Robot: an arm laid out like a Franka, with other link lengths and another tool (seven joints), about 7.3 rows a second.
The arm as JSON. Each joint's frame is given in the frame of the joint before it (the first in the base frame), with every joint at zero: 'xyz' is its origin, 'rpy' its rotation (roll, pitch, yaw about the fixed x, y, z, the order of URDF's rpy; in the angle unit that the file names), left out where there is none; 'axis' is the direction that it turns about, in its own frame. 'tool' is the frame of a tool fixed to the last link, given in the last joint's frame.
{
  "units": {
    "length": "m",
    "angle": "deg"
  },
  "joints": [
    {
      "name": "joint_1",
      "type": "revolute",
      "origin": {
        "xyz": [
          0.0,
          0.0,
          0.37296
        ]
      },
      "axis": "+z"
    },
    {
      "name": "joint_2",
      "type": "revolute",
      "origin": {
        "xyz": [
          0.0,
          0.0,
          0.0
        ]
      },
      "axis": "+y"
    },
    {
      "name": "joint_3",
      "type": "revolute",
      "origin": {
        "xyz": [
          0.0,
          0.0,
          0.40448
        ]
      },
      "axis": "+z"
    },
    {
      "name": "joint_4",
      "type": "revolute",
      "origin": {
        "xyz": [
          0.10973,
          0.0,
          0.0
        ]
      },
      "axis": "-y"
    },
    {
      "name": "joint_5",
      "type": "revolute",
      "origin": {
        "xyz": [
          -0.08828,
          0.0,
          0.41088
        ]
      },
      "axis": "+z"
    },
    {
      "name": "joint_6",
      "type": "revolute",
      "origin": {
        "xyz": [
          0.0,
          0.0,
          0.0
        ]
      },
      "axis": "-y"
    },
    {
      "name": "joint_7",
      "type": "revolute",
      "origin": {
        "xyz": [
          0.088,
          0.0,
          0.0
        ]
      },
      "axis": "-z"
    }
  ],
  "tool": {
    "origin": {
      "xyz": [
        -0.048,
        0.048,
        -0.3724
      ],
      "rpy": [
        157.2,
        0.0,
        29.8
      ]
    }
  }
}
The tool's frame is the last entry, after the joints.
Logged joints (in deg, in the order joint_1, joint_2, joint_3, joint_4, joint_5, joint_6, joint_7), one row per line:
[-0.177, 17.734, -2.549, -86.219, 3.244, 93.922, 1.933]
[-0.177, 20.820, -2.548, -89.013, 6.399, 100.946, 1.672]
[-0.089, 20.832, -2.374, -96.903, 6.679, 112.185, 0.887]
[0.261, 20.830, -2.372, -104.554, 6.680, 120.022, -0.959]
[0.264, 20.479, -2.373, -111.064, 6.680, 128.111, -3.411]
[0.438, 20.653, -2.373, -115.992, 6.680, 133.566, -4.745]
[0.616, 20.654, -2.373, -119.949, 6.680, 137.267, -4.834]
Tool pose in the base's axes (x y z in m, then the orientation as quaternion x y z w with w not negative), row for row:
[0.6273, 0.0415, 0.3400, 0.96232, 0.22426, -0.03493, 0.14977]
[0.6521, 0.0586, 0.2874, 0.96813, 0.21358, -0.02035, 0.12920]
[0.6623, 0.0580, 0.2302, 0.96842, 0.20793, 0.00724, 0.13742]
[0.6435, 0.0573, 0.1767, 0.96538, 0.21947, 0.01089, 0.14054]
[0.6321, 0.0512, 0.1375, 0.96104, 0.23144, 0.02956, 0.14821]
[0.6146, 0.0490, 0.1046, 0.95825, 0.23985, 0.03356, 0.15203]
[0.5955, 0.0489, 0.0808, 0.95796, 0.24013, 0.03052, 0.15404]
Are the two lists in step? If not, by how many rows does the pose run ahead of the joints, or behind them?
They are in step.
